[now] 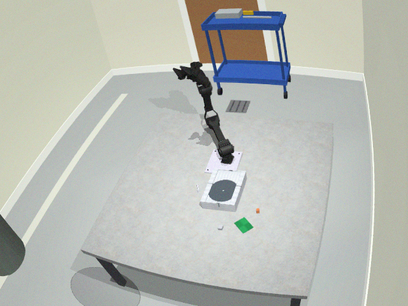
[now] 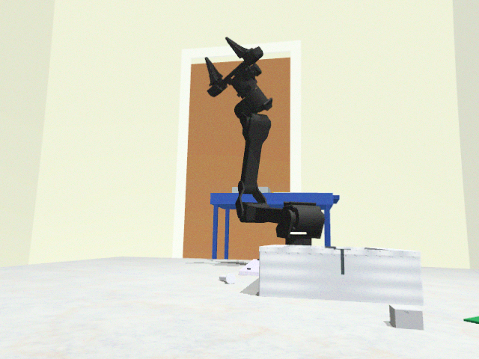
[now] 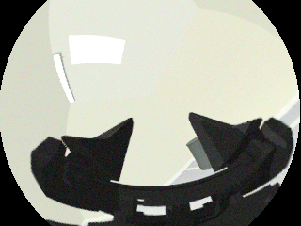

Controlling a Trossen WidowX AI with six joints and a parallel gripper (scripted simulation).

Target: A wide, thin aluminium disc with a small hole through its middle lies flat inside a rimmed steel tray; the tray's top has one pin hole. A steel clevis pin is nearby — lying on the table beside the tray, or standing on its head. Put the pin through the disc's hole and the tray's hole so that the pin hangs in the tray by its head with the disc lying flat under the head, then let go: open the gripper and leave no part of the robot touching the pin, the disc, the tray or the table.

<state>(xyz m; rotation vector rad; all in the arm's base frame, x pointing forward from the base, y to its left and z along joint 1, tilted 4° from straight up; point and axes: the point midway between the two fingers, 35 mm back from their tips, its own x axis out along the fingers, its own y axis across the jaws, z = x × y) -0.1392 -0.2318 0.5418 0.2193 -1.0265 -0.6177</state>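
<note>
The steel clevis pin lies 330 mm ahead of my gripper tip, 140 mm to the left of it and 590 mm below it. Round my gripper tip: dark aluminium disc 360 mm ahead, 310 mm to the left, 540 mm below; then small orange cube 430 mm ahead, 530 mm to the left, 580 mm below; then rimmed steel tray 330 mm ahead, 310 mm to the left, 550 mm below.
</note>
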